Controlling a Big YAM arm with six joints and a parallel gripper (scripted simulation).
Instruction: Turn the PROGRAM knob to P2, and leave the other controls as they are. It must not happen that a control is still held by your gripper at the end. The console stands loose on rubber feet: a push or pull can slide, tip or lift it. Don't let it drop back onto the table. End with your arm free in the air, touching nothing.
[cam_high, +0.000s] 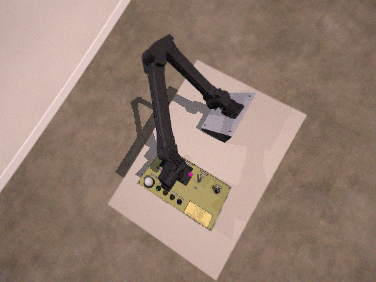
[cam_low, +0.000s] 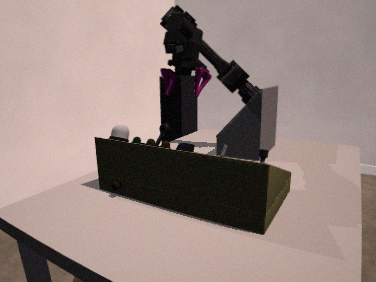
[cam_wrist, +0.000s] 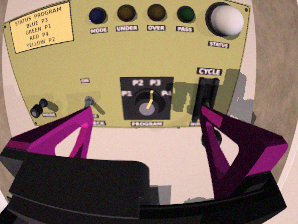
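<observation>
Right now my hand is 170 mm above the black program knob, 10 mm to the left of it and 10 mm past it. Round my hand: toggle 170 mm below, 120 mm to the left, 40 mm behind; then olive console 190 mm below, 60 mm to the left; then black lever 160 mm below, 120 mm to the right, 40 mm behind.
</observation>
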